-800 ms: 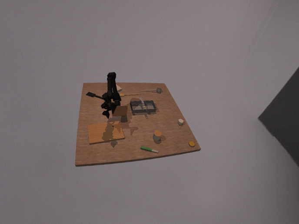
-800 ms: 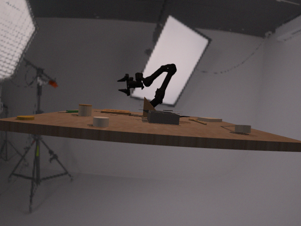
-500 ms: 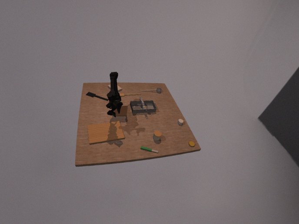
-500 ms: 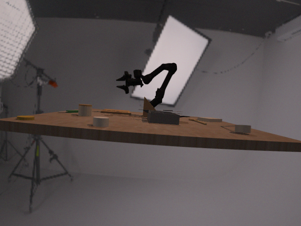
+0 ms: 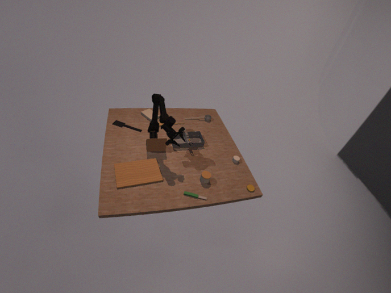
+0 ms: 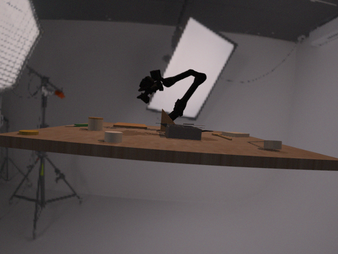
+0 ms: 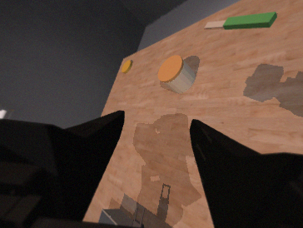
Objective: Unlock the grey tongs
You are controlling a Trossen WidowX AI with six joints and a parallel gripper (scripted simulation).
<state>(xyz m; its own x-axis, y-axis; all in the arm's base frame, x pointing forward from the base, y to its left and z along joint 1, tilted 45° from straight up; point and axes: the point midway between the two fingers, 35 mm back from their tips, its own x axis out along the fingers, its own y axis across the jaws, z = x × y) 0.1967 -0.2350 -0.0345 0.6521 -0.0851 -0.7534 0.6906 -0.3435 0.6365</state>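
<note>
The yellow lock piece lies 23 cm to the left of my gripper tip, 16 cm below it and 13 cm ahead of it. Also, from my gripper tip: grey roasting tin: 28 cm to the left, 20 cm below, 12 cm ahead; cork-topped jar: 19 cm to the right, 19 cm below, 19 cm ahead; green-handled tool: 34 cm to the right, 22 cm below, 8 cm ahead.
</note>
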